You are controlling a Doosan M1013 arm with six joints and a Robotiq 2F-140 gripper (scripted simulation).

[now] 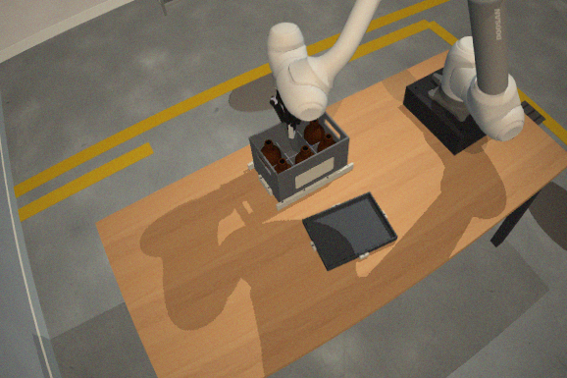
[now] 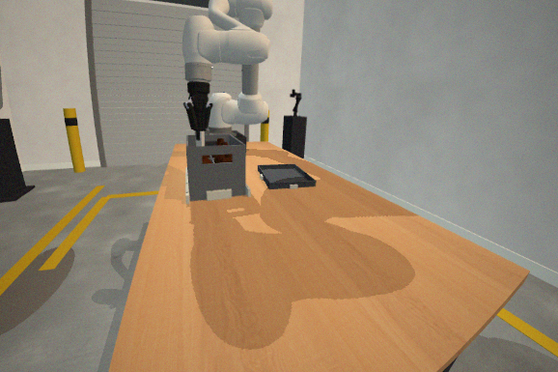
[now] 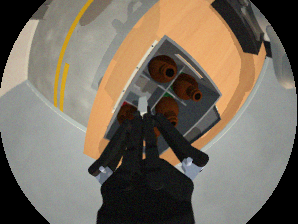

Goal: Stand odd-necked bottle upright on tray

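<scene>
The grey crate lies 9 cm below my hand and 4 cm to the left of it. From my hand the other things lie so: dark tray: 34 cm to the left, 16 cm below, 4 cm ahead; then glass bottle: 9 cm to the left, 9 cm below, 1 cm ahead.
</scene>
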